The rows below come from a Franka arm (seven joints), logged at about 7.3 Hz.
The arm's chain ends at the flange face. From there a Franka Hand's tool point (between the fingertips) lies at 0.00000 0.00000 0.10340 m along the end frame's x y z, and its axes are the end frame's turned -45 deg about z.
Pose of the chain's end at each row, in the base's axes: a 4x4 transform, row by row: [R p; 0 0 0 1], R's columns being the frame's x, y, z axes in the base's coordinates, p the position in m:
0.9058 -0.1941 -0.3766 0.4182; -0.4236 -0.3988 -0.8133 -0.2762; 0.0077 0.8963 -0.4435 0.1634; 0 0 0 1
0.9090 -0.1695 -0.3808 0.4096; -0.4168 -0.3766 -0.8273 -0.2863; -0.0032 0.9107 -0.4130 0.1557; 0 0 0 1
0.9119 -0.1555 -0.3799 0.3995; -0.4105 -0.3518 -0.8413 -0.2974; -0.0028 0.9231 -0.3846 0.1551; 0 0 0 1
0.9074 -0.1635 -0.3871 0.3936; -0.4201 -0.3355 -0.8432 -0.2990; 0.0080 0.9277 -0.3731 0.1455; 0 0 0 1
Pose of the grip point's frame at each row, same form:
0.7777 0.5032 -0.3766 0.3793; -0.0175 -0.5815 -0.8133 -0.3603; -0.6283 0.6392 -0.4435 0.1175; 0 0 0 1
0.7626 0.5229 -0.3808 0.3702; -0.0284 -0.5610 -0.8273 -0.3718; -0.6462 0.6417 -0.4130 0.1130; 0 0 0 1
0.7548 0.5349 -0.3799 0.3602; -0.0415 -0.5390 -0.8413 -0.3844; -0.6547 0.6508 -0.3846 0.1153; 0 0 0 1
0.7572 0.5260 -0.3871 0.3536; -0.0598 -0.5343 -0.8432 -0.3862; -0.6503 0.6616 -0.3731 0.1069; 0 0 0 1

